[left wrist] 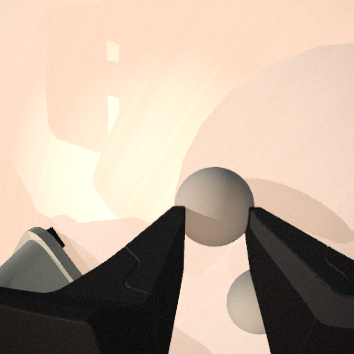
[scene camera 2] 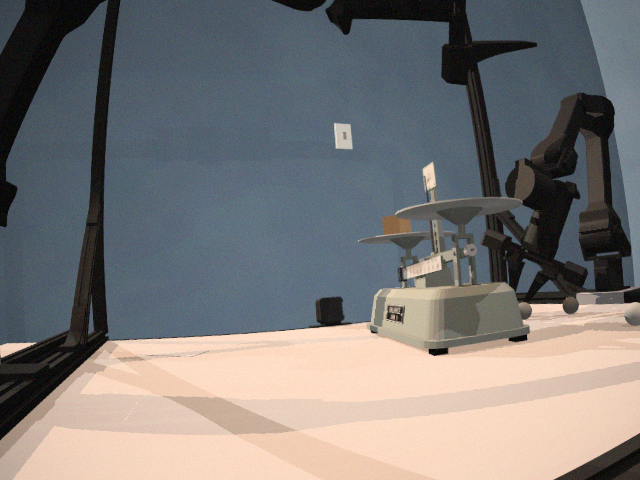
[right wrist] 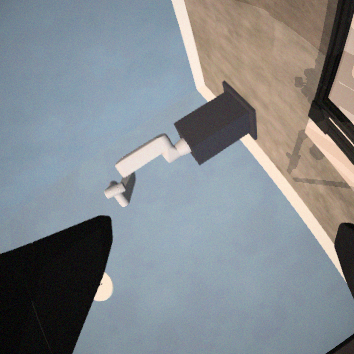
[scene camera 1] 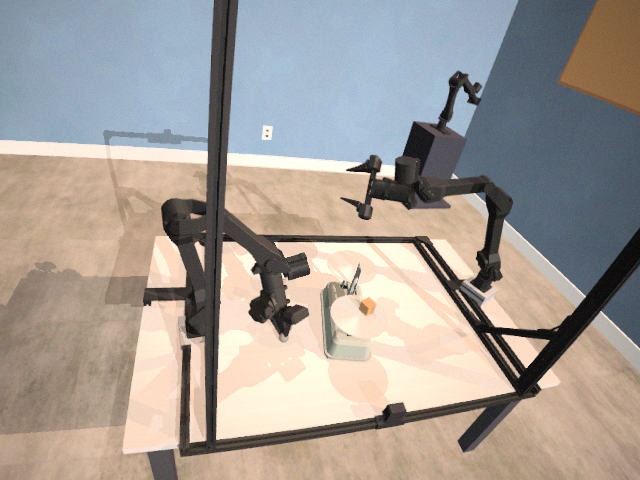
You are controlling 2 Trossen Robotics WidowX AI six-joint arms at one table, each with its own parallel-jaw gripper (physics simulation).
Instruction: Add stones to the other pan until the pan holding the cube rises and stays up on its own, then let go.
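Frame: origin at the left arm's base, x ahead, y left, z up, level; centimetres.
Seen in the pictures: left gripper, fingertip midpoint: (left wrist: 215,218) (scene camera 1: 283,335); right gripper, fingertip midpoint: (scene camera 2: 539,3) (right wrist: 230,233) (scene camera 1: 343,184); left arm's base, origin of the base link: (scene camera 2: 609,290) (scene camera 1: 198,327); right arm's base, origin of the base link: (scene camera 1: 480,285).
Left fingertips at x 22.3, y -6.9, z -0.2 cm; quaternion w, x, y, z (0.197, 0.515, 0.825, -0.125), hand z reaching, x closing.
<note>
Pixels of each thing's middle, then the offset from my left fingertips to it. "spot": a spot on its surface instead. Level surfaces: height alone.
- orange cube, body centre: (scene camera 2: 396,226) (scene camera 1: 367,306) dx +19.7, dy -5.9, dz +13.9 cm
- grey-green scale, body centre: (scene camera 2: 432,250) (scene camera 1: 352,297) dx +19.9, dy +1.9, dz +9.7 cm
- round grey stone, body centre: (left wrist: 213,206) dx +0.0, dy -0.3, dz -0.6 cm
- second stone, body centre: (left wrist: 260,300) (scene camera 2: 523,310) dx +2.3, dy +3.4, dz -0.6 cm
- table, its level: dz -2.0 cm
- small black box, surface spot: (scene camera 2: 329,310) spot: dx +20.0, dy -28.2, dz +1.1 cm
- scale's upright pointer, surface spot: (scene camera 2: 429,176) (scene camera 1: 359,270) spot: dx +19.4, dy +2.2, dz +19.7 cm
The orange cube (scene camera 1: 367,306) (scene camera 2: 395,225) sits on one pan (scene camera 1: 351,324) (scene camera 2: 368,240) of the grey-green scale (scene camera 1: 348,351) (scene camera 2: 465,315) (left wrist: 30,272). In scene camera 2 the other pan (scene camera 2: 458,206) is empty and stands higher. My left gripper (scene camera 1: 283,333) (left wrist: 215,218), low over the table left of the scale in scene camera 1, is shut on a round grey stone (left wrist: 215,190). A second stone (left wrist: 247,302) is partly hidden by a finger. Stones (scene camera 2: 570,305) (scene camera 2: 632,313) lie at the right in scene camera 2. My right gripper (scene camera 1: 344,183) (right wrist: 230,233) is open and empty, high beyond the table.
A black frame (scene camera 1: 310,434) edges the table (scene camera 1: 289,397), with a tall post (scene camera 1: 219,155) at the left. A small black box (scene camera 1: 394,411) (scene camera 2: 329,310) is on the front rail. The scale's upright pointer (scene camera 1: 355,279) (scene camera 2: 429,176) stands above its body.
</note>
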